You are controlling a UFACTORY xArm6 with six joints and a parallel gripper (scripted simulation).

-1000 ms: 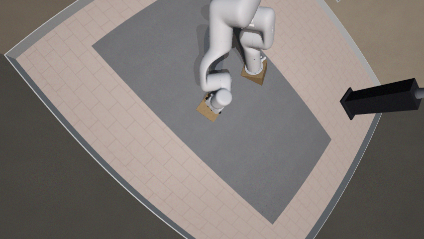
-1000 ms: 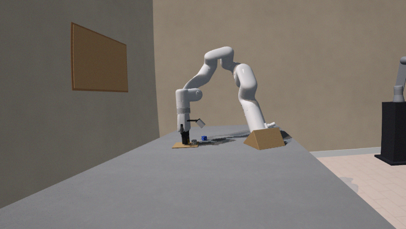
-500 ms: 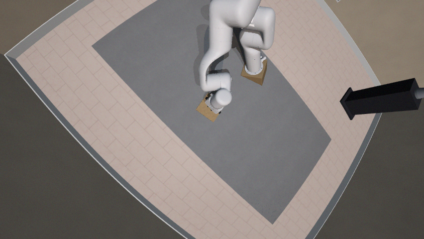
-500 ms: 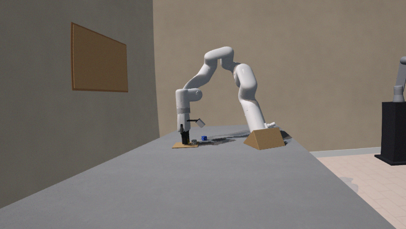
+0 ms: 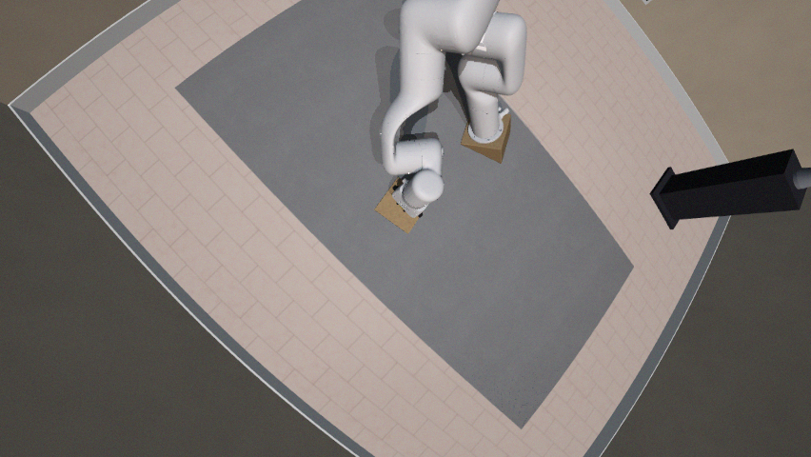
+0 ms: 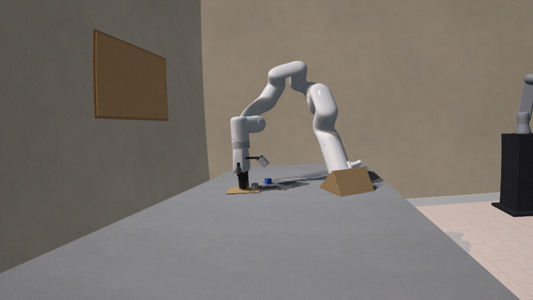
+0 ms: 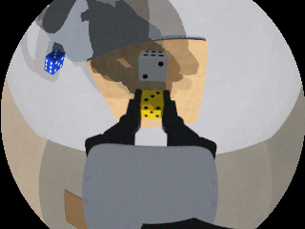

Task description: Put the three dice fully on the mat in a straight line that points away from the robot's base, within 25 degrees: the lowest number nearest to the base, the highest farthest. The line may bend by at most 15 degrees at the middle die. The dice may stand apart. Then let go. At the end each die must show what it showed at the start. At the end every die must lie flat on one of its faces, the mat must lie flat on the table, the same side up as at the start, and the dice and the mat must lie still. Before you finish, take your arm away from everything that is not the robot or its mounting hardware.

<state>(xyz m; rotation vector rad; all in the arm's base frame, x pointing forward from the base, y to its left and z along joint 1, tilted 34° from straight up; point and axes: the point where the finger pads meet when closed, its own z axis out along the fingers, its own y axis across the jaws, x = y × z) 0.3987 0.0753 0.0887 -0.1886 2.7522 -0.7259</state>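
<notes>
The yellow die is 10 mm below my hand. The rest, counted from my hand: blue die: 70 mm behind, 140 mm to the right, 20 mm below; then tan mat: 30 mm below; then white die: 50 mm behind, 10 mm below.
</notes>
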